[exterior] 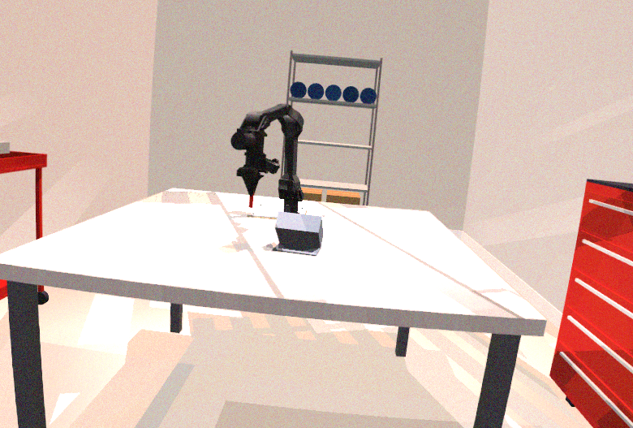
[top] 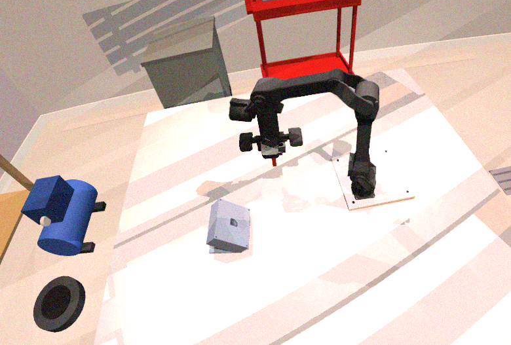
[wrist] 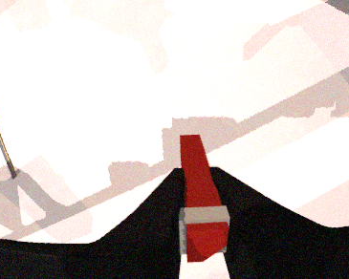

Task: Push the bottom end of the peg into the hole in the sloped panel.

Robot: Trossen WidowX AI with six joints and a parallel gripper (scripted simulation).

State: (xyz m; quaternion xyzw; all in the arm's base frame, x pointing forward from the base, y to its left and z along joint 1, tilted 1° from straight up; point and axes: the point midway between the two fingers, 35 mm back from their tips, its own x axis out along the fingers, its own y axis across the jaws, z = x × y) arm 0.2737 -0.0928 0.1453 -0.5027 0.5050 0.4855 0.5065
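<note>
My gripper tip is 19 cm to the right of the sloped panel, 15 cm short of it and 7 cm above it. Round my gripper tip: peg: 2 cm above.
</note>
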